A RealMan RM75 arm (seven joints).
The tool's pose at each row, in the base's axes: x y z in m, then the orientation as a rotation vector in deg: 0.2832, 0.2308, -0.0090, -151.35, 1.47, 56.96; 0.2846, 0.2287, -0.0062, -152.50, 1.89, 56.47; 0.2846, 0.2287, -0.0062, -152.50, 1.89, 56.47; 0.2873, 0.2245, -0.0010, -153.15, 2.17, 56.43; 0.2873, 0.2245, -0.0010, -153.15, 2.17, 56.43; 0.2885, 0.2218, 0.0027, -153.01, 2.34, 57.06; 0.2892, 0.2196, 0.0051, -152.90, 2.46, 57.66; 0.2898, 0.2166, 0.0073, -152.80, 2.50, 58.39; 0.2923, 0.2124, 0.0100, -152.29, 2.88, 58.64; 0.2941, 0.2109, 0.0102, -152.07, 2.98, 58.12; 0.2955, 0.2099, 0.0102, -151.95, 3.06, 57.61; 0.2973, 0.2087, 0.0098, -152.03, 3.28, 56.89
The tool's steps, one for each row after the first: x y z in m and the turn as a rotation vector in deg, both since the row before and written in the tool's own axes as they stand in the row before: -0.0009, 0.0010, -0.0035, -0.78, 0.65, 0.49; 0.0000, 0.0000, 0.0000, 0.00, 0.00, 0.00; -0.0016, 0.0023, -0.0067, -0.50, 0.22, 0.36; 0.0000, 0.0000, 0.0000, 0.00, 0.00, 0.00; -0.0016, 0.0015, -0.0042, -0.03, -0.42, 0.20; -0.0012, 0.0014, -0.0028, -0.06, -0.40, 0.17; -0.0012, 0.0022, -0.0028, -0.13, -0.49, 0.15; -0.0002, 0.0030, -0.0047, 0.46, -0.25, 0.15; 0.0011, 0.0011, -0.0017, 0.38, 0.28, -0.11; 0.0010, 0.0008, -0.0012, 0.28, 0.30, -0.09; 0.0015, 0.0010, -0.0012, 0.20, 0.50, 0.01
